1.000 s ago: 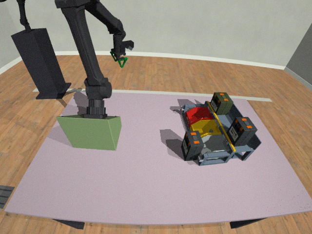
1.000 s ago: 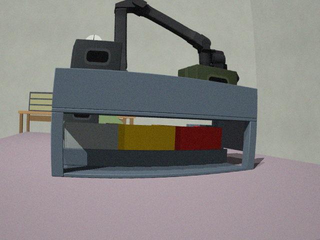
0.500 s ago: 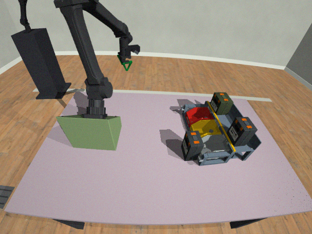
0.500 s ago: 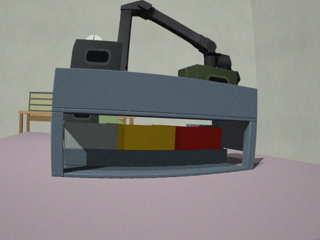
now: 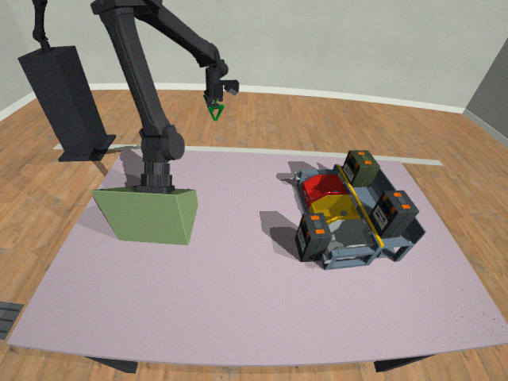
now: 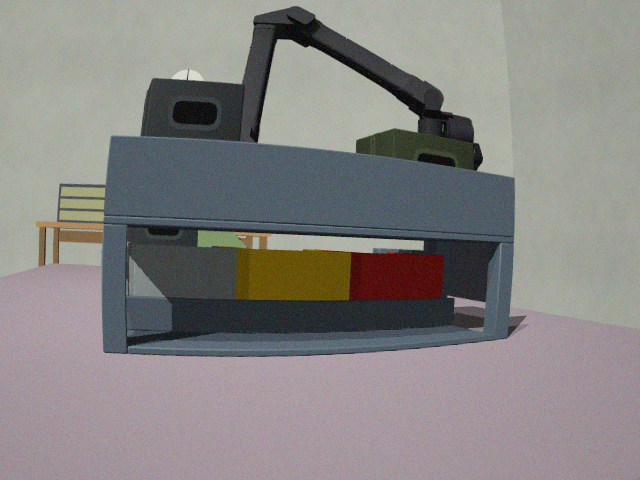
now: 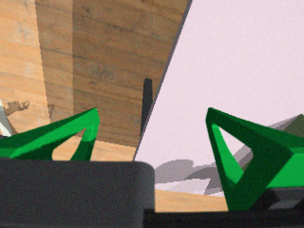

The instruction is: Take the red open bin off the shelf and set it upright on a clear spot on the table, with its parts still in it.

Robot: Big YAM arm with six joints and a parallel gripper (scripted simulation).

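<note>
The red open bin lies 44 cm ahead of my hand, 36 cm to the right of it and 13 cm below it. Also, from my hand: grey bin (58 cm to the right, 45 cm ahead, 13 cm below); then yellow bin (47 cm to the right, 45 cm ahead, 13 cm below).
</note>
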